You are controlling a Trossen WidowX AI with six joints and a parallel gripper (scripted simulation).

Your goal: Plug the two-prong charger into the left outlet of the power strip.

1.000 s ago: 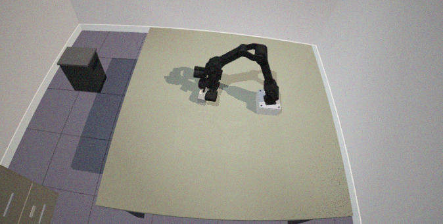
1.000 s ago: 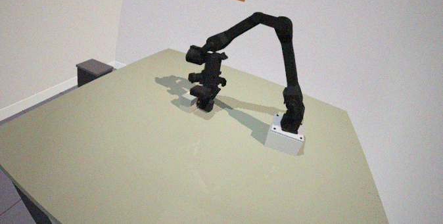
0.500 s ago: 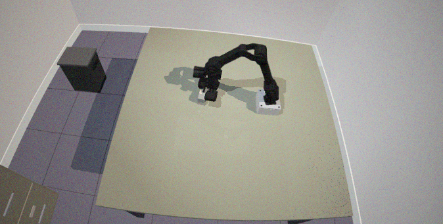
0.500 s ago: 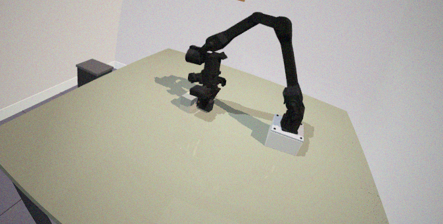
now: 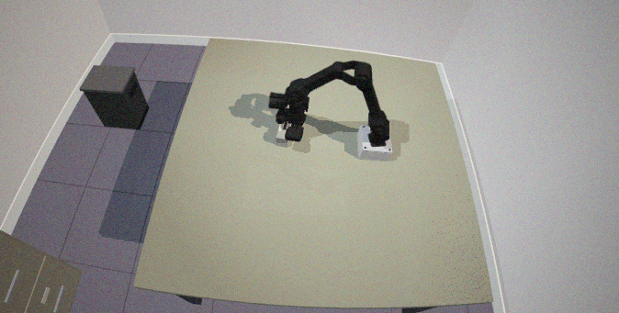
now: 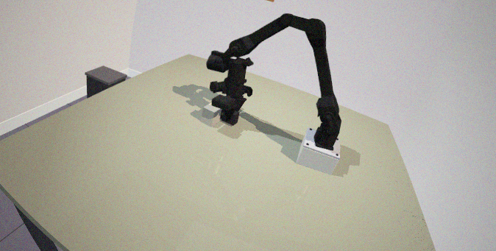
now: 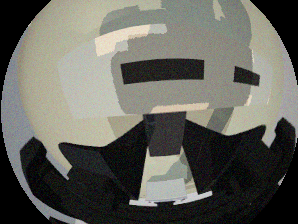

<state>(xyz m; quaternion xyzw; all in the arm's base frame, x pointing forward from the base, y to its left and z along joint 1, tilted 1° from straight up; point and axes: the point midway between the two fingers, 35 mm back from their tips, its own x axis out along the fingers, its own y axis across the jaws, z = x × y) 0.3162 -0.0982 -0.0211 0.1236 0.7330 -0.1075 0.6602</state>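
Now: the dark charger 20 mm ahead of my gripper tip, 10 mm to the right of it and 10 mm above it.
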